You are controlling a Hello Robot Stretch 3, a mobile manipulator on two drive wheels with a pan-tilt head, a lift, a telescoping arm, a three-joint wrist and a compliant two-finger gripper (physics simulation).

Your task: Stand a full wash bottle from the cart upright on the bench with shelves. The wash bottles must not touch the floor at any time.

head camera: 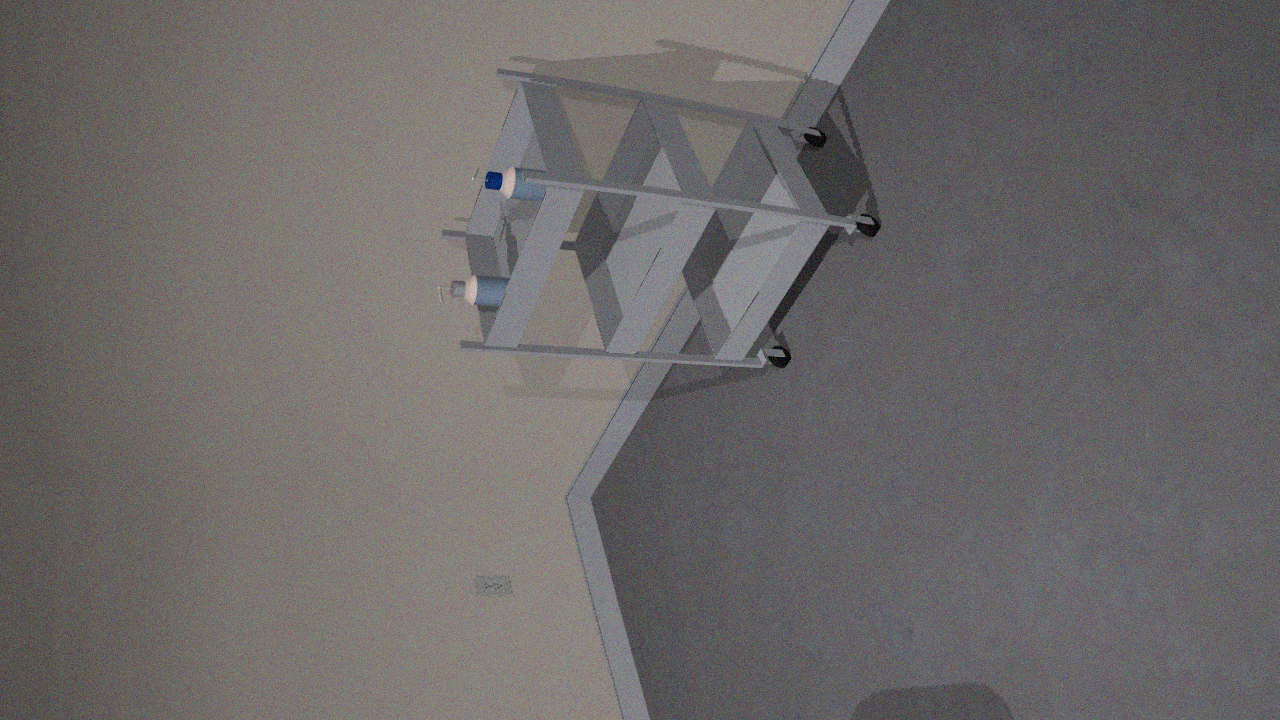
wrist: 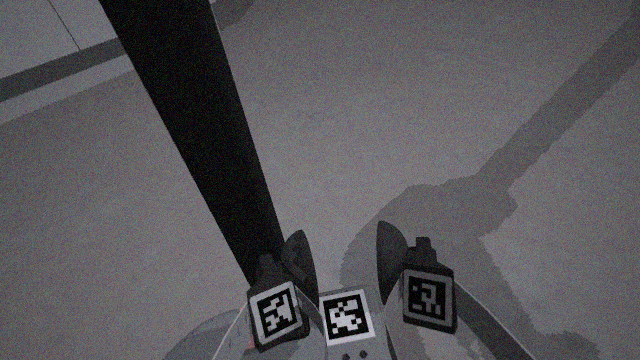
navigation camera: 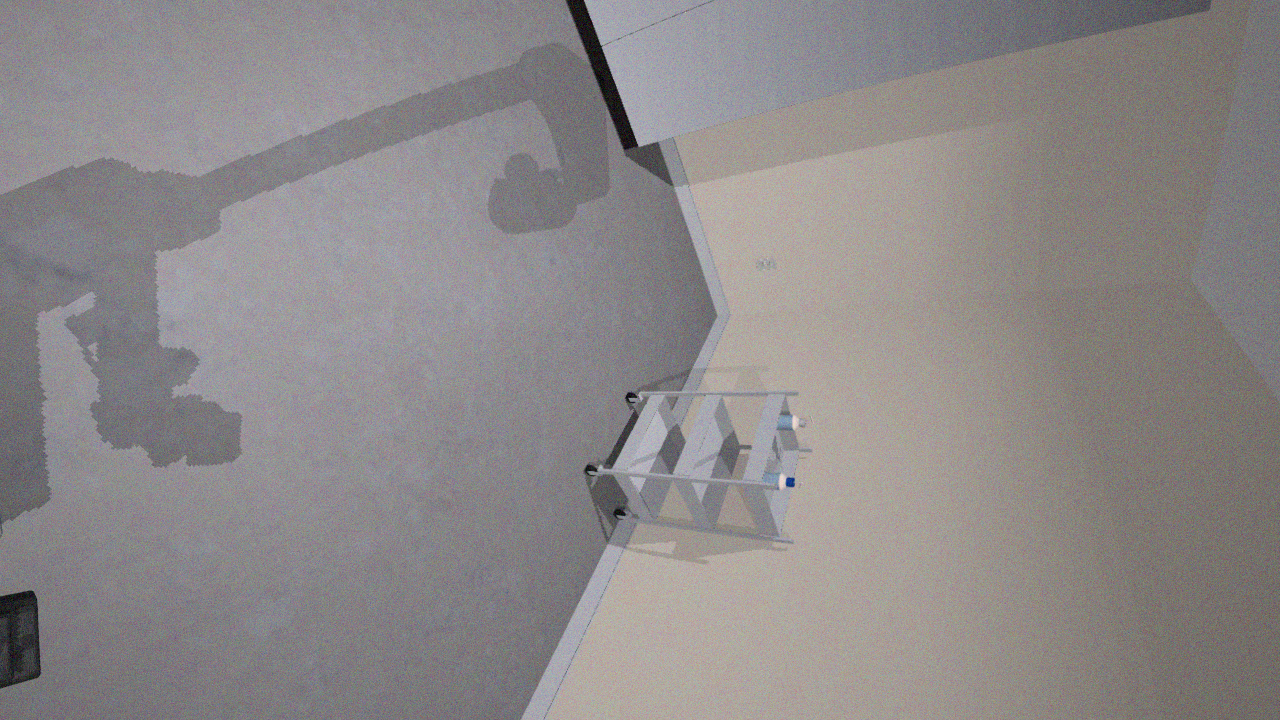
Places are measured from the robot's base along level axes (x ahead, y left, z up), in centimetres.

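Where they show: gripper, fingertip midpoint: (wrist: 343,252).
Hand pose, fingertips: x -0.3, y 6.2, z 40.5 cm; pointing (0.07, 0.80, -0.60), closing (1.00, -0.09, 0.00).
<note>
After its pixels a point has its place.
The head and navigation pictures are turned sideways. A grey three-tier cart (head camera: 537,268) {x 178.0, y -27.4, z 68.7 cm} (navigation camera: 766,443) {x 175.5, y -29.3, z 70.9 cm} stands on wheels by the wall near the room corner. On its top tier stand two wash bottles with blue bodies and pale shoulders: one bottle with a dark blue cap (head camera: 525,182) {x 170.8, y -41.8, z 74.3 cm} (navigation camera: 774,480) {x 170.9, y -41.2, z 74.7 cm}, and one bottle with a grey cap (head camera: 487,291) {x 191.5, y -24.1, z 74.2 cm} (navigation camera: 787,421) {x 191.6, y -23.8, z 74.5 cm}. The tray's side hides their lower parts, and their fill levels are hard to tell. My gripper (wrist: 343,252) {x -0.3, y 6.2, z 40.5 cm} is open and empty above the floor, away from the cart. I cannot identify the bench with shelves in these views.
A large pale cabinet (navigation camera: 805,62) {x 192.7, y 111.6, z 90.0 cm} with a dark base is at the top of the navigation view. Part of a pale cabinet (wrist: 35,35) {x -83.9, y 123.4, z 24.0 cm} shows at the wrist view's upper left. A black mast (wrist: 185,115) {x -7.1, y 11.6, z 47.3 cm} runs beside the gripper. A wall outlet (head camera: 493,585) {x 292.1, y 52.8, z 39.9 cm} (navigation camera: 765,264) {x 291.9, y 53.0, z 39.7 cm} is near the corner.
</note>
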